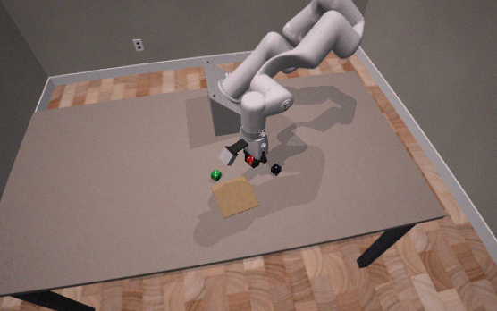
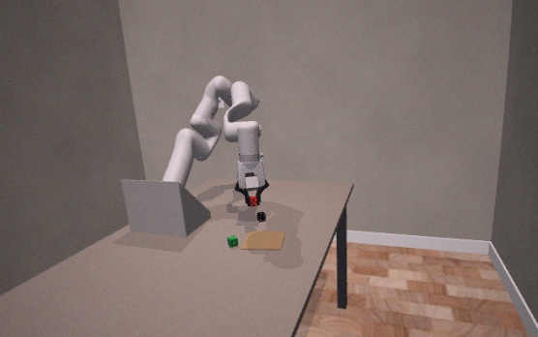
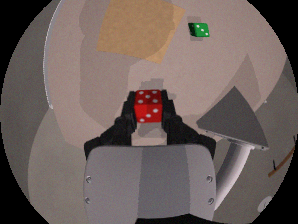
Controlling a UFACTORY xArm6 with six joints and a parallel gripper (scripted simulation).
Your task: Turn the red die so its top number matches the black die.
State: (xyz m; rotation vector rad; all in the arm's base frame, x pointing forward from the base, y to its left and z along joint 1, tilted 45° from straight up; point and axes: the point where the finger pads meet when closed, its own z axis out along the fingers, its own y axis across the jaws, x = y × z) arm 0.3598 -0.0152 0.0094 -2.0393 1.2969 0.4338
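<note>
Right now my hand is 60 mm short of the tan mat, 80 mm to the left of it and 120 mm above it. Also, from my hand: black die (100 mm to the left, 110 mm below); green die (40 mm behind, 130 mm to the right, 110 mm below); red die (10 mm below).
</note>
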